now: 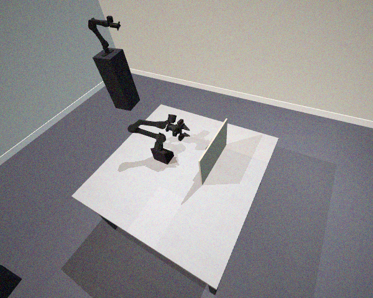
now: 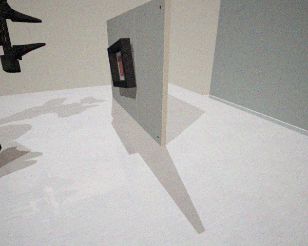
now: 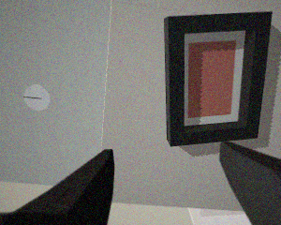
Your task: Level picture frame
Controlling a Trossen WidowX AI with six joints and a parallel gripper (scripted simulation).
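My gripper tip is 200 mm short of the picture frame, 30 mm to the left of it and 90 mm above it. Also, from my gripper tip: wall panel 210 mm ahead, 40 mm to the right, 100 mm below.
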